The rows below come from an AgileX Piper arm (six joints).
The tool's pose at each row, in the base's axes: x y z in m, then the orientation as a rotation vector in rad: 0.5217 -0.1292 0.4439 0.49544 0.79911 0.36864; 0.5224 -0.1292 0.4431 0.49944 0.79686 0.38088; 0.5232 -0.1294 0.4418 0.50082 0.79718 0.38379; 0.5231 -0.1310 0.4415 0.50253 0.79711 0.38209; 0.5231 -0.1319 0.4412 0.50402 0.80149 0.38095; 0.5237 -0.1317 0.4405 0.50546 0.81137 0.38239; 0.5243 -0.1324 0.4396 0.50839 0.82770 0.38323; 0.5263 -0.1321 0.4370 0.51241 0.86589 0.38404; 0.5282 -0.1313 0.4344 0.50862 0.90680 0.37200; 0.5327 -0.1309 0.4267 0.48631 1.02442 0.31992; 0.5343 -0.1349 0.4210 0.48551 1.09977 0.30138; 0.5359 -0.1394 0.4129 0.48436 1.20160 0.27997; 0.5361 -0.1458 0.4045 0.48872 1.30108 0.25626
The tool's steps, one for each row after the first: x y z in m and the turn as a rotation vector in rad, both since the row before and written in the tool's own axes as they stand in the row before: 0.0009 -0.0005 0.0001 -0.00114 0.00082 0.01252; 0.0012 -0.0010 -0.0001 0.00031 0.00095 0.00299; -0.0007 -0.0015 0.0002 0.00205 -0.00073 -0.00077; -0.0003 -0.0009 0.0001 0.00273 0.00362 -0.00119; 0.0009 -0.0003 0.0000 0.00313 0.00950 0.00001; 0.0006 -0.0012 0.0001 0.00619 0.01521 -0.00107; 0.0029 -0.0015 0.0000 0.01245 0.03554 -0.00455; 0.0031 -0.0010 -0.0001 0.01113 0.03528 -0.01899; 0.0077 -0.0044 -0.0004 0.02957 0.09832 -0.07283; 0.0031 -0.0064 -0.0001 0.02400 0.06658 -0.02735; 0.0049 -0.0080 -0.0005 0.03097 0.09126 -0.03315; 0.0040 -0.0097 -0.0008 0.03604 0.08859 -0.03040
